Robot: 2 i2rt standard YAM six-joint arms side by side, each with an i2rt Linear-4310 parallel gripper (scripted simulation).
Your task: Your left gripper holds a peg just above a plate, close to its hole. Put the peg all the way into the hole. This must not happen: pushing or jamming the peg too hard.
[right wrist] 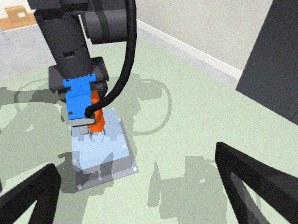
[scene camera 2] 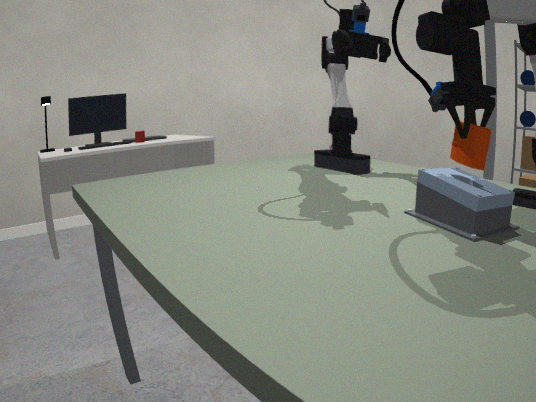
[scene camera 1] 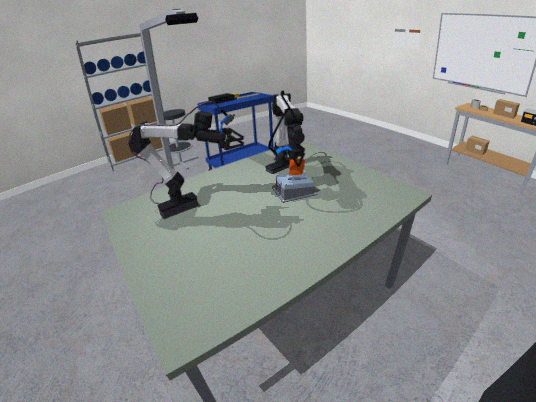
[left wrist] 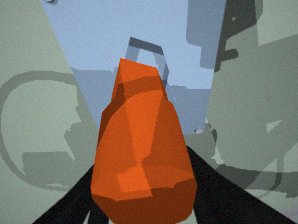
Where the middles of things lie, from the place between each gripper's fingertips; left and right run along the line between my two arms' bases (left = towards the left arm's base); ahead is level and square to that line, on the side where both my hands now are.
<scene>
I see my left gripper 10 cm above the light-blue plate (left wrist: 93, 44), 1 cm to the left of it and 1 cm past it. Also, from my left hand: orange peg (scene camera 2: 471, 151) 2 cm below.
I see the orange peg 6 cm ahead of my right hand (scene camera 2: 372, 48), 27 cm to the left of it and 20 cm below it. The rest, counted from my right hand: light-blue plate (5 cm ahead, 27 cm to the left, 29 cm below).
</scene>
